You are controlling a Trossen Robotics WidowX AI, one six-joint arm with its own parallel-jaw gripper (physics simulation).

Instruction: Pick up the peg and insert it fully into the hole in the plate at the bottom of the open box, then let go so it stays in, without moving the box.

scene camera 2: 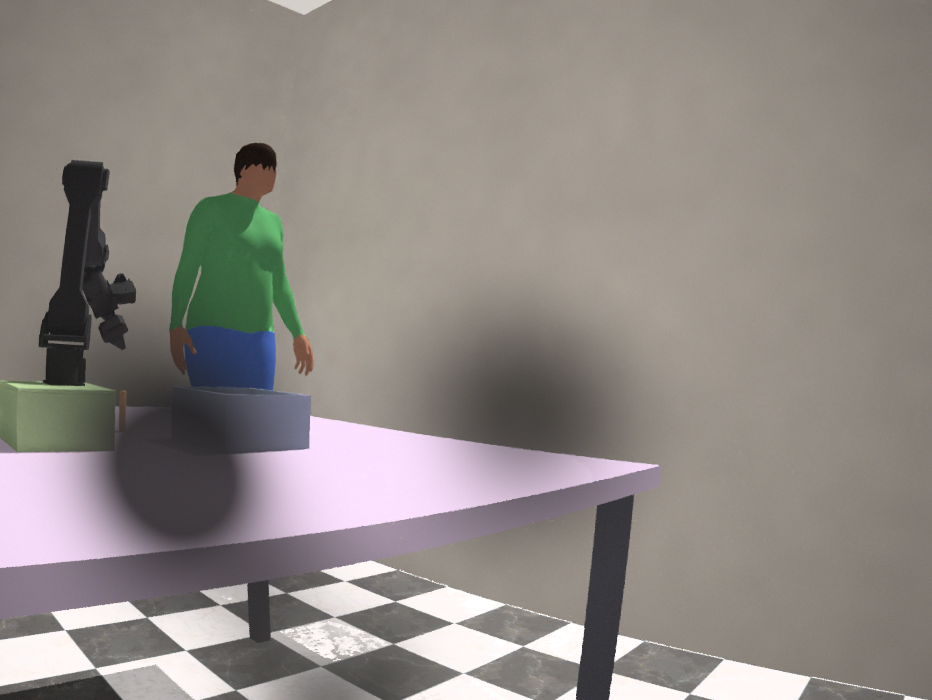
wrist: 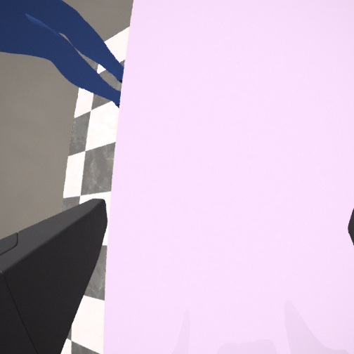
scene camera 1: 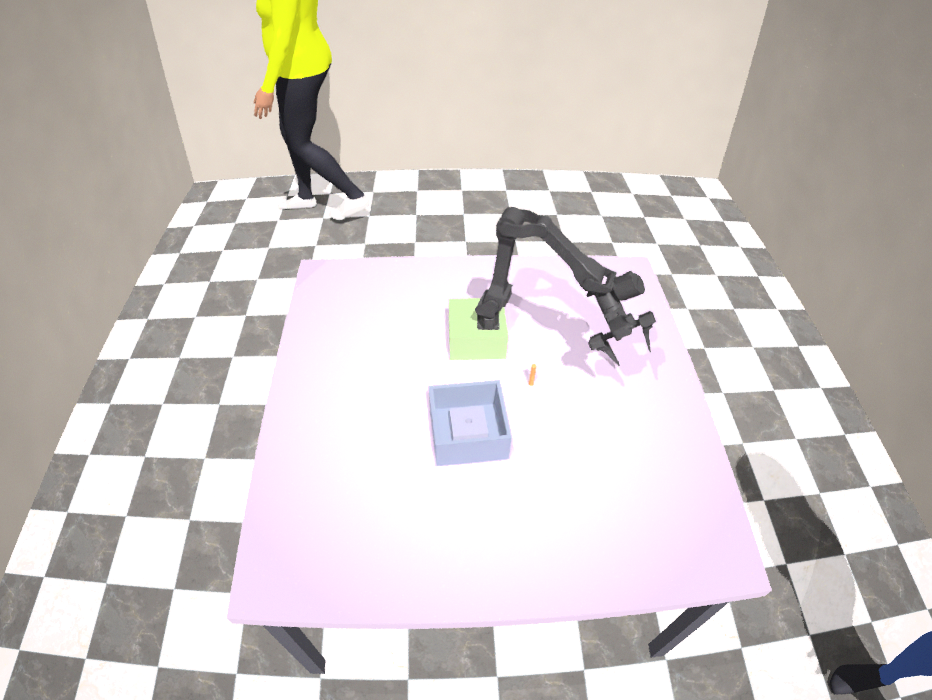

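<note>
The orange peg stands upright on the table, to the right of the open box in the first scene view. The blue-grey open box holds a pale square plate at its bottom, with a small hole near the plate's middle. My gripper is wide open and empty. It hangs above the table, to the right of the peg in the first scene view and well apart from it. The peg and the box do not show in the wrist view.
The arm stands on a green block behind the box in the first scene view. The pink table has its edge near the left finger in the wrist view. People stand on the floor around the table.
</note>
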